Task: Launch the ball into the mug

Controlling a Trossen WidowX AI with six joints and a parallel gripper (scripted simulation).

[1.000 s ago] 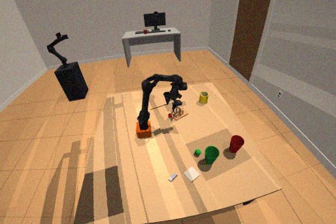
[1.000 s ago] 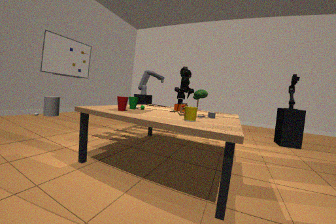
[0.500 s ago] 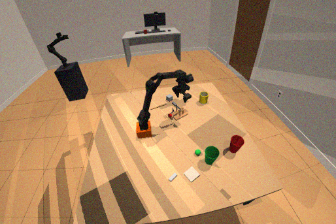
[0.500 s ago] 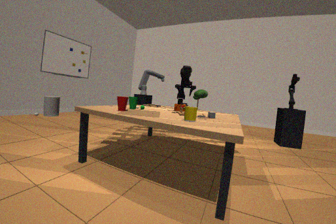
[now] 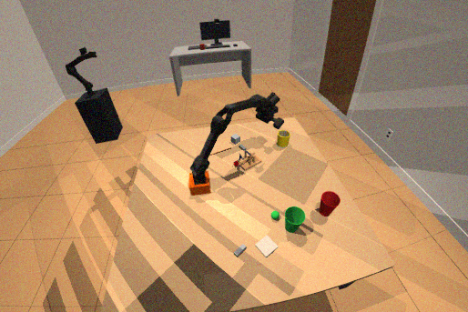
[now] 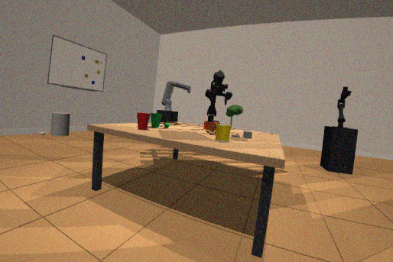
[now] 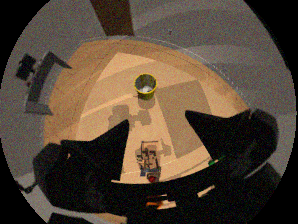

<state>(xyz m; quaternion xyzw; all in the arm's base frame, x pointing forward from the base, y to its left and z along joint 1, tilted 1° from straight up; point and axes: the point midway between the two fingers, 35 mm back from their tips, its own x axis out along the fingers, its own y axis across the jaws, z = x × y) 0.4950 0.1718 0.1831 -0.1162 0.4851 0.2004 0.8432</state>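
Now: the red ball 270 mm behind my gripper tip, 90 mm to the right of it and 170 mm below it. From my gripper tip the other things lie so: grey cube: 210 mm behind, 200 mm to the left, 210 mm below; then yellow mug: 120 mm ahead, 70 mm to the left, 200 mm below; then wooden catapult: 210 mm behind, 60 mm to the right, 180 mm below.
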